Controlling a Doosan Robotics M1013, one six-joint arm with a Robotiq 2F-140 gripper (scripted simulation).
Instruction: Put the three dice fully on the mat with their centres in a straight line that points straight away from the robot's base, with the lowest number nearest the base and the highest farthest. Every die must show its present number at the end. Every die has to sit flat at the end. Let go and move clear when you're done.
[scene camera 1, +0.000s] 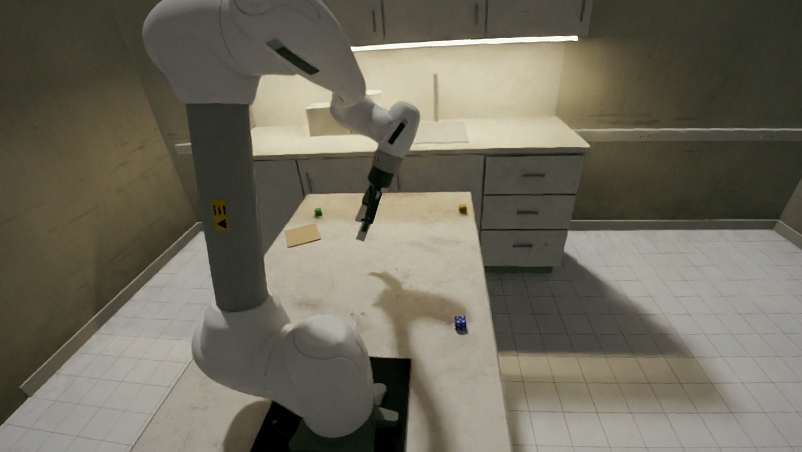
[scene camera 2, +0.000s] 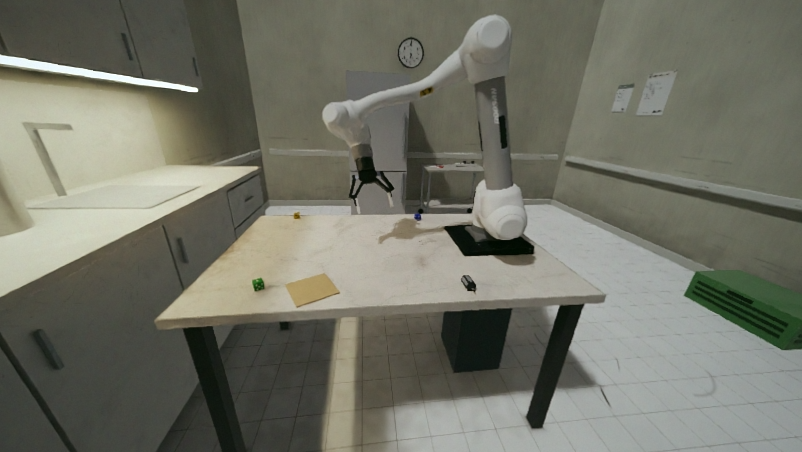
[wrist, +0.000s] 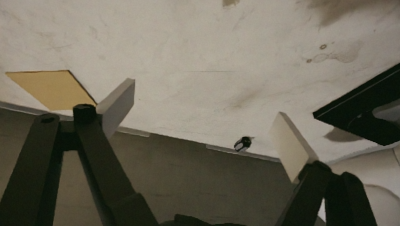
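There's a tan mat that I can see, and my gripper as well. You'd also find the gripper in the wrist view and in scene camera 2.
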